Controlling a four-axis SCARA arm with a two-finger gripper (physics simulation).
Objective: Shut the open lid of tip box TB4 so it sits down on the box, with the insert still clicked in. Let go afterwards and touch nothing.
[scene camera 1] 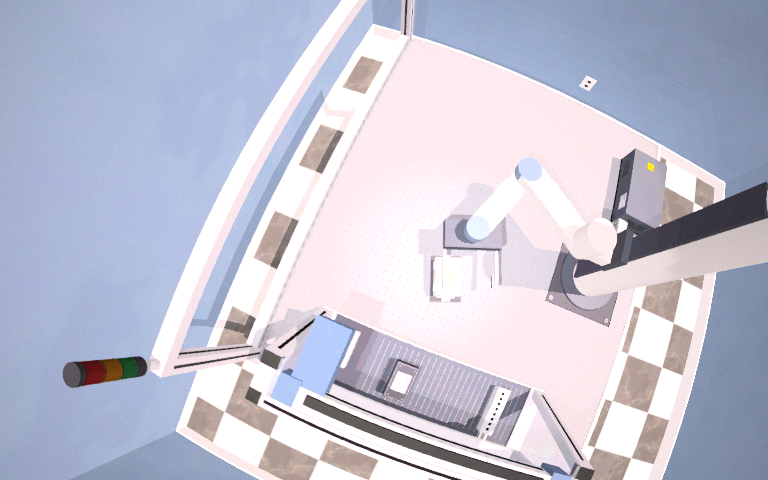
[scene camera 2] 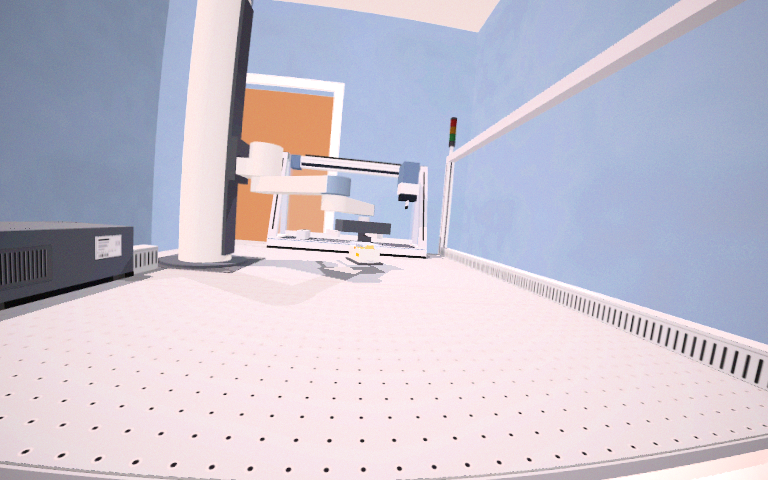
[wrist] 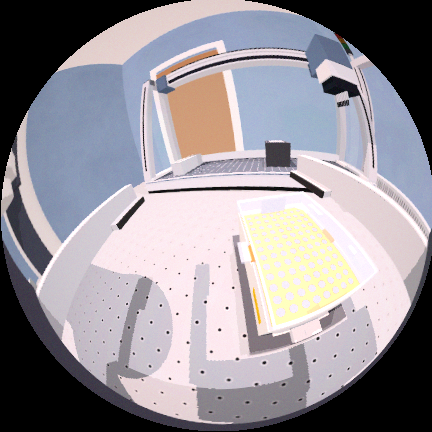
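Seen in the pictures: gripper, between the fingertips: (scene camera 1: 470, 288) (scene camera 2: 347, 232) (wrist: 212, 174); arm's base, origin of its link: (scene camera 1: 587, 277) (scene camera 2: 205, 264).
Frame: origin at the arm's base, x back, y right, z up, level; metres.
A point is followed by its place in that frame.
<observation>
Tip box TB4 (scene camera 1: 436, 294) @[x -0.534, y -0.280, z 0.090 m] (scene camera 2: 364, 257) @[x -0.519, y -0.147, z 0.040 m] (wrist: 263, 320) @[x -0.497, y -0.146, z 0.076 m] stands on the perforated table, with no readable label. Its clear lid (scene camera 1: 457, 271) @[x -0.499, y -0.187, z 0.089 m] (wrist: 367, 267) lies across the top in the wrist view, roughly flat. Whether it sits fully down all round I cannot tell. The yellow insert (wrist: 300, 265) @[x -0.521, y -0.190, z 0.070 m] shows pale through it, with orange clips at its sides; whether it is clicked in I cannot tell. My gripper (scene camera 1: 471, 289) @[x -0.446, y -0.229, z 0.128 m] (wrist: 212, 174) @[x -0.446, y -0.229, z 0.128 m] is open and holds nothing. In scene camera 1, one finger passes over the box and the other is beside it; any touch is unclear.
A gantry frame (scene camera 1: 424, 438) @[x -0.468, y -0.624, z 0.508 m] (scene camera 2: 351, 164) @[x -0.429, y -0.622, z 0.488 m] (wrist: 240, 56) @[x -0.462, y -0.624, z 0.475 m] with a slatted deck stands beyond the box. A dark block (scene camera 1: 401, 380) @[x -0.532, y -0.568, z 0.133 m] (wrist: 277, 154) @[x -0.529, y -0.515, z 0.097 m] and a white slotted strip (scene camera 1: 495, 410) @[x -0.207, y -0.561, z 0.107 m] stand on the deck. The arm's column and a grey control cabinet (scene camera 1: 641, 189) @[x 0.091, y 0.379, z 0.128 m] (scene camera 2: 62, 263) @[x 0.035, y 0.409, z 0.067 m] are off to the side.
</observation>
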